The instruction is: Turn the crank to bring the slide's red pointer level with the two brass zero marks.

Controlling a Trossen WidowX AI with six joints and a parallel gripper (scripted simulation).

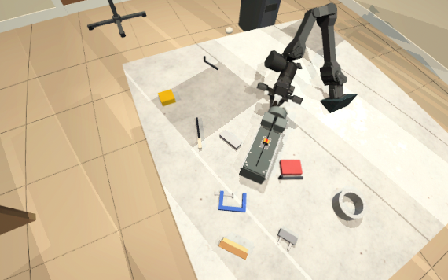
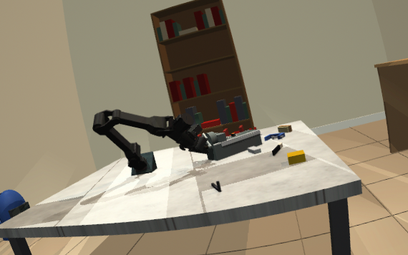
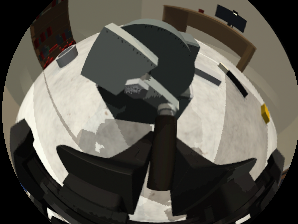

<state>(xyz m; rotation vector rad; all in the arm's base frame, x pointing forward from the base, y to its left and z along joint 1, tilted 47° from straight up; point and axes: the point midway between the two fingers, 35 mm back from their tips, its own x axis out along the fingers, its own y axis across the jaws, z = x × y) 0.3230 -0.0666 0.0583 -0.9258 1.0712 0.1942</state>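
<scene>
The crank handle is 20 mm behind my gripper tip, 10 mm to the right of it and 30 mm above it. Round my gripper tip: grey block: 200 mm ahead, 10 mm to the left, 30 mm below; then red pointer: 120 mm ahead, 110 mm to the left, 40 mm above; then red block: 70 mm ahead, 220 mm to the left, 30 mm below.
</scene>
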